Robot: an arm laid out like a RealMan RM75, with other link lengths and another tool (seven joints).
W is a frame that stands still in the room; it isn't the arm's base.
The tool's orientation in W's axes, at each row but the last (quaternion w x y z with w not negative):
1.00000 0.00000 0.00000 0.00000
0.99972 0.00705 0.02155 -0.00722
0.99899 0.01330 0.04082 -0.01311
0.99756 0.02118 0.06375 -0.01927
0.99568 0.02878 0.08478 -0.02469
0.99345 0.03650 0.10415 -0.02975
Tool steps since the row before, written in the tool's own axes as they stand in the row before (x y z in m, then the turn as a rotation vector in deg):
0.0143 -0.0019 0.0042 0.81 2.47 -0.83
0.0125 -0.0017 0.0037 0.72 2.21 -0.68
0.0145 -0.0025 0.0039 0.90 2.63 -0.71
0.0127 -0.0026 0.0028 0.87 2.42 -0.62
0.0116 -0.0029 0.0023 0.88 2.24 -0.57
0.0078 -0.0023 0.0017 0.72 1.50 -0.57
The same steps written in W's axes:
0.0143 -0.0019 0.0042 0.81 2.47 -0.83
0.0126 -0.0019 0.0031 0.72 2.21 -0.68
0.0147 -0.0030 0.0026 0.91 2.63 -0.71
0.0128 -0.0032 0.0010 0.88 2.41 -0.63
0.0116 -0.0035 0.0001 0.89 2.23 -0.59
0.0078 -0.0028 -0.0001 0.69 1.50 -0.61

